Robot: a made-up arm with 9 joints. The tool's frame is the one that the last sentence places.
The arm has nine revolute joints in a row. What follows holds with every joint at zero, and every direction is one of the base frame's. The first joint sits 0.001 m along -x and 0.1 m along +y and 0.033 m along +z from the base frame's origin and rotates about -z. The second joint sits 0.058 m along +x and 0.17 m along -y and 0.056 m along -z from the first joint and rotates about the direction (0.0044, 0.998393, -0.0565). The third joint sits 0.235 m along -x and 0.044 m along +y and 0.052 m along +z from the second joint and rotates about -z. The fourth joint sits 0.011 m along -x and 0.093 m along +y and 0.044 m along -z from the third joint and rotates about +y. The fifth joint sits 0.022 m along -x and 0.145 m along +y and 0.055 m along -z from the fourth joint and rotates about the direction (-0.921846, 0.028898, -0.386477). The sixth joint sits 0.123 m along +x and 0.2 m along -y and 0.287 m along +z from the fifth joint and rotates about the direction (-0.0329, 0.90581, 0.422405). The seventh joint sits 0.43 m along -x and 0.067 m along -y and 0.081 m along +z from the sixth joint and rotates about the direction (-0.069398, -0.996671, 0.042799). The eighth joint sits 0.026 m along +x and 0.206 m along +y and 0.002 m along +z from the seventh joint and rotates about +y. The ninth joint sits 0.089 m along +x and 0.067 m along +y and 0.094 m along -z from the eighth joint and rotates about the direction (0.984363, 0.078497, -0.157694). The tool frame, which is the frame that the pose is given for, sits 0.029 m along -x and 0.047 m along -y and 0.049 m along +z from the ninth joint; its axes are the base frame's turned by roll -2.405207, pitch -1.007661 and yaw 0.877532 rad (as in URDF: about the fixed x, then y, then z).
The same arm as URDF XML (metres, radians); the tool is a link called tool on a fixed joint. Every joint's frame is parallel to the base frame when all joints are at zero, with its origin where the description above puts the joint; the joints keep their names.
<robot name="arm">
  <joint name="joint 1" type="continuous">
    <parent link="base_link"/>
    <child link="link1"/>
    <origin xyz="-0.001 0.1 0.033" rpy="0 0 0"/>
    <axis xyz="0 0 -1"/>
  </joint>
  <joint name="joint 2" type="continuous">
    <parent link="link1"/>
    <child link="link2"/>
    <origin xyz="0.058 -0.17 -0.056" rpy="0 0 0"/>
    <axis xyz="0.0044 0.998393 -0.0565"/>
  </joint>
  <joint name="joint 3" type="continuous">
    <parent link="link2"/>
    <child link="link3"/>
    <origin xyz="-0.235 0.044 0.052" rpy="0 0 0"/>
    <axis xyz="0 0 -1"/>
  </joint>
  <joint name="joint 4" type="continuous">
    <parent link="link3"/>
    <child link="link4"/>
    <origin xyz="-0.011 0.093 -0.044" rpy="0 0 0"/>
    <axis xyz="0 1 0"/>
  </joint>
  <joint name="joint 5" type="continuous">
    <parent link="link4"/>
    <child link="link5"/>
    <origin xyz="-0.022 0.145 -0.055" rpy="0 0 0"/>
    <axis xyz="-0.921831 0.028901 -0.386513"/>
  </joint>
  <joint name="joint 6" type="continuous">
    <parent link="link5"/>
    <child link="link6"/>
    <origin xyz="0.123 -0.2 0.287" rpy="0 0 0"/>
    <axis xyz="-0.0329 0.90581 0.422405"/>
  </joint>
  <joint name="joint 7" type="continuous">
    <parent link="link6"/>
    <child link="link7"/>
    <origin xyz="-0.43 -0.067 0.081" rpy="0 0 0"/>
    <axis xyz="-0.069398 -0.996671 0.042799"/>
  </joint>
  <joint name="joint 8" type="continuous">
    <parent link="link7"/>
    <child link="link8"/>
    <origin xyz="0.026 0.206 0.002" rpy="0 0 0"/>
    <axis xyz="0 1 0"/>
  </joint>
  <joint name="joint 9" type="continuous">
    <parent link="link8"/>
    <child link="link9"/>
    <origin xyz="0.089 0.067 -0.094" rpy="0 0 0"/>
    <axis xyz="0.984363 0.078497 -0.157694"/>
  </joint>
  <joint name="tool_joint" type="fixed">
    <parent link="link9"/>
    <child link="tool"/>
    <origin xyz="-0.029 -0.047 0.049" rpy="-2.4052 -1.0077 0.8775"/>
  </joint>
  <link name="base_link"/>
  <link name="link1"/>
  <link name="link2"/>
  <link name="link3"/>
  <link name="link4"/>
  <link name="link5"/>
  <link name="link6"/>
  <link name="link7"/>
  <link name="link8"/>
  <link name="link9"/>
  <link name="tool"/>
</robot>

